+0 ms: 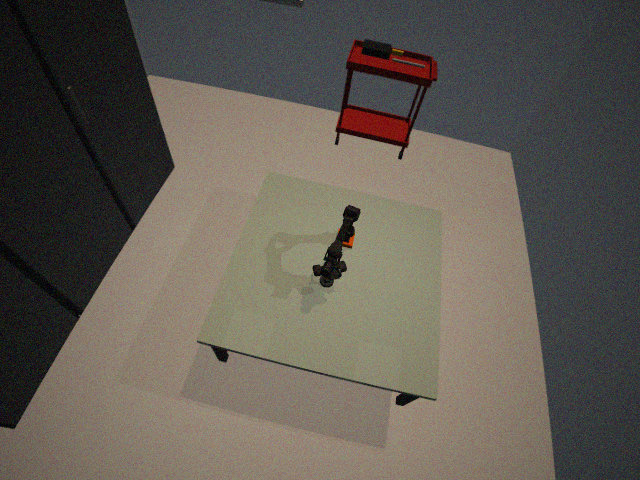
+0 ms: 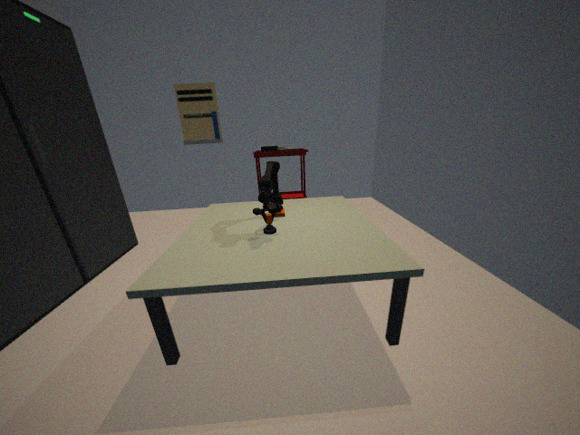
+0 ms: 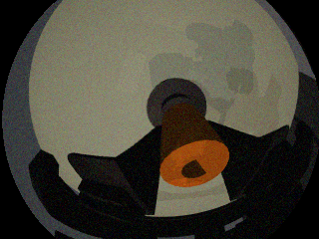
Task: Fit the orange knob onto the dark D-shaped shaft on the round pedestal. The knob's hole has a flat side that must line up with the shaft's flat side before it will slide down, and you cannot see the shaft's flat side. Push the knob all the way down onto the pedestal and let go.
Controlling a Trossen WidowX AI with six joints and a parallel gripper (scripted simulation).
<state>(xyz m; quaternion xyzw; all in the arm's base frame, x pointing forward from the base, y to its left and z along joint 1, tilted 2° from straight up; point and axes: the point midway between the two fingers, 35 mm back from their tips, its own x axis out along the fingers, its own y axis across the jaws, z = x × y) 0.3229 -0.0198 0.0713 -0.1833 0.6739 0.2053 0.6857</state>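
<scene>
The orange knob lies 20 mm above my gripper tip. From my gripper tip the other things lie so: round pedestal: 40 mm below.
</scene>
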